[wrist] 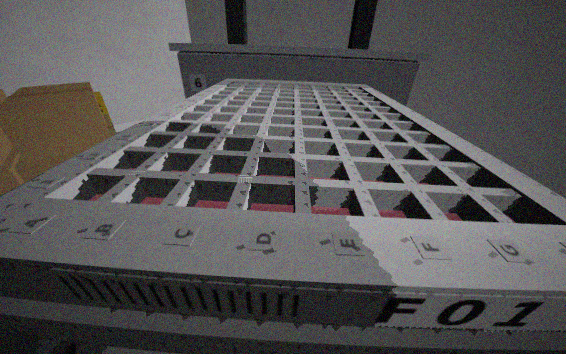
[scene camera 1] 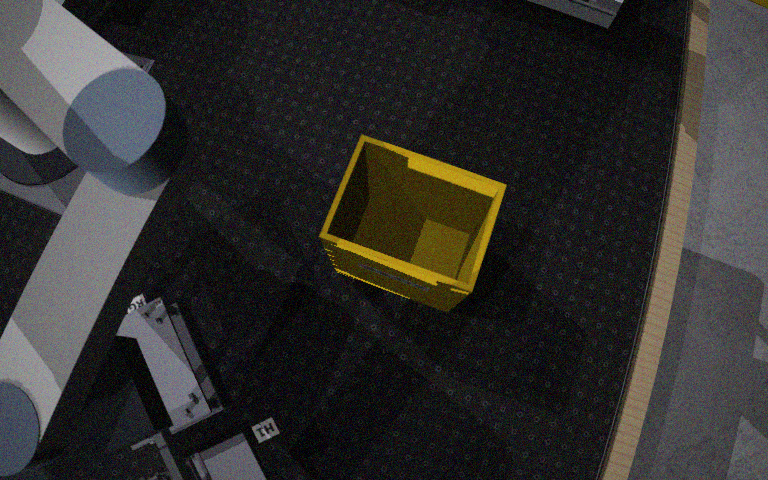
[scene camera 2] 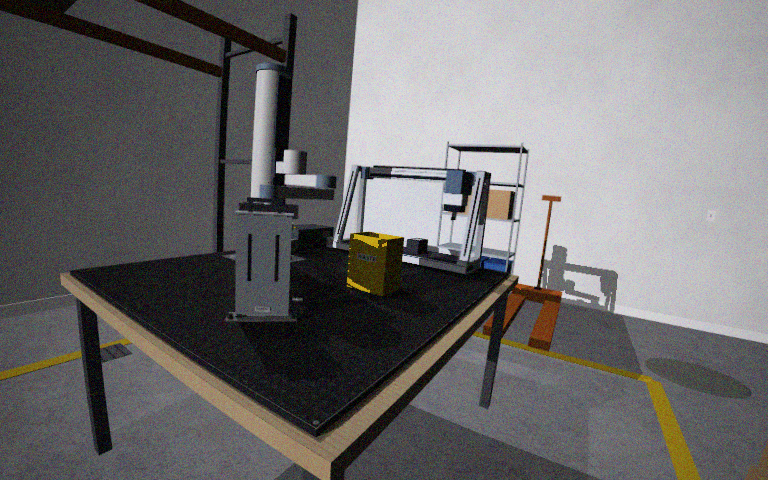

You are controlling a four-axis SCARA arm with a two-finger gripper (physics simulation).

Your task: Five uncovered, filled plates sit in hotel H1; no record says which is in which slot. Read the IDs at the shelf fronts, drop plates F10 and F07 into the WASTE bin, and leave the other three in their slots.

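Frame: origin at the arm's base, x ahead, y left, z up, level; centimetres.
Seen in the pictures: gripper, between the fingertips: (wrist: 291,150).
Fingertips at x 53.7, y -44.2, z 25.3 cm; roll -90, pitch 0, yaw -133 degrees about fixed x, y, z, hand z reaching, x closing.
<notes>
A point is followed by its place in that frame.
Plate F01 (wrist: 150,245) fills much of the wrist view, seen close from the front and above, with its ID at the lower right; red shows in its wells. A grey panel marked 6 (wrist: 300,70) @(x 56.7, y -47.4, z 28.4 cm) stands behind it. The IDs of the lower plates, F10 and F07 included, do not show. In scene camera 1 the H1 label (scene camera 1: 265,430) @(x 54.7, y -31.9, z 1.3 cm) lies at the bottom edge, beside part of the hotel. The yellow WASTE bin (scene camera 1: 453,175) @(x 67.2, y 2.6, z 20.2 cm) (scene camera 2: 373,266) @(x 67.7, y -8.6, z 11.1 cm) stands upright on the table, with no plate showing inside. My gripper is open and empty; its fingers are hidden at the hotel.
The arm (scene camera 1: 84,254) @(x 43.1, y -18.4, z 36.5 cm) (scene camera 2: 308,181) @(x 36.8, y -10.9, z 38.9 cm) reaches across the left of scene camera 1. Pale angled fixtures (scene camera 1: 169,373) @(x 41.5, y -28.7, z 7.2 cm) stand near H1. In scene camera 2 a grey slotted tower (scene camera 2: 263,266) @(x 59.1, y -49.2, z 15.5 cm) stands before the arm's column (scene camera 2: 264,130) @(x 3.8, y -6.5, z 60.2 cm), and a gantry (scene camera 2: 478,226) @(x 85.2, y 57.0, z 24.3 cm) stands behind the bin.
</notes>
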